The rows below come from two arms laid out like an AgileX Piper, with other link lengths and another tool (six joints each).
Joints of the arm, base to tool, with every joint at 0 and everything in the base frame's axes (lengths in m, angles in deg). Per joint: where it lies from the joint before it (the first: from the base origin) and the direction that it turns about. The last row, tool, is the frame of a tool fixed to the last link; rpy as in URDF.
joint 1: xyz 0 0 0.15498 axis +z
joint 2: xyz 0 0 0 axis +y
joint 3: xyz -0.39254 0 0.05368 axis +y
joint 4: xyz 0.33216 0 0.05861 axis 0.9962 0 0.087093
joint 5: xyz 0 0 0 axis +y
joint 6: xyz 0.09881 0 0.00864 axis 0.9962 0 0.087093
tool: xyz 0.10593 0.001 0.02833 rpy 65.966 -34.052 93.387
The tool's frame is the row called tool.
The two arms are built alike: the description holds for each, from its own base.
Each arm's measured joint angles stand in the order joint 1, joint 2, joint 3, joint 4, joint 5, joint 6.
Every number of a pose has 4 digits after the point.
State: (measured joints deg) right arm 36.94 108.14 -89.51 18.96 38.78 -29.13; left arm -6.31 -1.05 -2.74 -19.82 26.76 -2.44
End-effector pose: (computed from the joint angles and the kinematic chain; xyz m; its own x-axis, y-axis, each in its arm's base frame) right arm 0.4894 0.4276 0.3157 -0.4365 0.8225 0.3648 0.6644 0.0213 0.7470; left arm 0.1329 -0.0390 0.2398 0.3149 0.9303 0.1882 -0.0818 -0.1710 0.9819
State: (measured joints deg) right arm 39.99 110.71 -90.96 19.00 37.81 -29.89; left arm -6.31 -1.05 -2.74 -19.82 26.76 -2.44
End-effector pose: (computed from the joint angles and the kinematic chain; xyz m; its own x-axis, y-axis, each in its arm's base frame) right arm 0.4774 0.4618 0.3006 -0.4851 0.7985 0.3565 0.6583 0.0651 0.7499; left arm 0.1329 -0.0390 0.2398 0.3149 0.9303 0.1882 -0.0818 -0.1710 0.9819
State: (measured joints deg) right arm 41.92 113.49 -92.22 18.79 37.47 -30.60; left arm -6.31 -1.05 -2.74 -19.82 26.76 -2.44
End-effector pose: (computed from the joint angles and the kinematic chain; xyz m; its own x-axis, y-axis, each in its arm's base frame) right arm 0.4708 0.4852 0.2791 -0.5164 0.7846 0.3432 0.6594 0.1086 0.7439; left arm 0.1329 -0.0390 0.2398 0.3149 0.9303 0.1882 -0.0818 -0.1710 0.9819
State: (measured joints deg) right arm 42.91 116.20 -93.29 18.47 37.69 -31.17; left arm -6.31 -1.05 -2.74 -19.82 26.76 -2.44
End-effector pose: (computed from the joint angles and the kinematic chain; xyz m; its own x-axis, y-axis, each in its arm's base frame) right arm 0.4688 0.4990 0.2549 -0.5331 0.7795 0.3288 0.6669 0.1481 0.7303; left arm 0.1329 -0.0390 0.2398 0.3149 0.9303 0.1882 -0.0818 -0.1710 0.9819
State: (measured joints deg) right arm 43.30 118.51 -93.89 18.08 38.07 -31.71; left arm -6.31 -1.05 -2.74 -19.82 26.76 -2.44
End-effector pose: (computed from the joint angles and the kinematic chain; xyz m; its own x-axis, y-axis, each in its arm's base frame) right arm 0.4690 0.5053 0.2310 -0.5420 0.7797 0.3137 0.6765 0.1833 0.7133; left arm 0.1329 -0.0390 0.2398 0.3149 0.9303 0.1882 -0.0818 -0.1710 0.9819
